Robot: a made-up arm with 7 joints. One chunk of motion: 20 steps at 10 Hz.
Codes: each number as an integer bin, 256 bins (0 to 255) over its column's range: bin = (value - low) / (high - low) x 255, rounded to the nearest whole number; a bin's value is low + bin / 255 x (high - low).
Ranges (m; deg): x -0.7..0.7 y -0.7..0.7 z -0.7..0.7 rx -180..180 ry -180..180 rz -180..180
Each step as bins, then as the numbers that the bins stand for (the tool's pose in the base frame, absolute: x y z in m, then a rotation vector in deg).
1 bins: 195 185 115 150 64 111
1 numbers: 0.3706 0.3157 -0.0686 31.76 -89.65 -23.29
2 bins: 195 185 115 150 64 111
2 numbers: 0.3706 0.3157 -0.0686 31.76 -89.65 -23.29
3 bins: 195 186 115 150 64 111
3 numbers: 0.3706 0.3212 -0.0686 31.76 -89.65 -23.29
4 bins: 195 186 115 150 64 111
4 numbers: 0.3706 0.3212 -0.0686 31.76 -89.65 -23.29
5 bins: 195 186 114 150 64 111
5 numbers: 0.3706 0.3212 -0.0741 31.76 -89.65 -23.29
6 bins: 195 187 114 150 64 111
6 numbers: 0.3706 0.3267 -0.0741 31.76 -89.65 -23.29
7 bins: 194 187 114 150 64 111
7 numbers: 0.3651 0.3267 -0.0741 31.76 -89.65 -23.29
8 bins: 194 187 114 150 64 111
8 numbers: 0.3651 0.3267 -0.0741 31.76 -89.65 -23.29
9 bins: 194 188 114 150 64 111
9 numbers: 0.3651 0.3322 -0.0741 31.76 -89.65 -23.29
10 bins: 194 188 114 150 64 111
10 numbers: 0.3651 0.3322 -0.0741 31.76 -89.65 -23.29
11 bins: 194 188 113 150 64 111
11 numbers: 0.3651 0.3322 -0.0796 31.76 -89.65 -23.29
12 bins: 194 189 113 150 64 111
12 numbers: 0.3651 0.3376 -0.0796 31.76 -89.65 -23.29
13 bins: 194 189 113 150 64 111
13 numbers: 0.3651 0.3376 -0.0796 31.76 -89.65 -23.29
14 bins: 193 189 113 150 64 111
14 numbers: 0.3596 0.3376 -0.0796 31.76 -89.65 -23.29
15 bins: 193 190 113 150 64 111
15 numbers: 0.3596 0.3431 -0.0796 31.76 -89.65 -23.29
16 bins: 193 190 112 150 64 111
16 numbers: 0.3596 0.3431 -0.0851 31.76 -89.65 -23.29
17 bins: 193 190 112 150 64 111
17 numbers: 0.3596 0.3431 -0.0851 31.76 -89.65 -23.29
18 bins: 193 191 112 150 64 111
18 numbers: 0.3596 0.3486 -0.0851 31.76 -89.65 -23.29
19 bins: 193 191 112 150 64 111
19 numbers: 0.3596 0.3486 -0.0851 31.76 -89.65 -23.29
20 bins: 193 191 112 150 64 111
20 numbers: 0.3596 0.3486 -0.0851 31.76 -89.65 -23.29
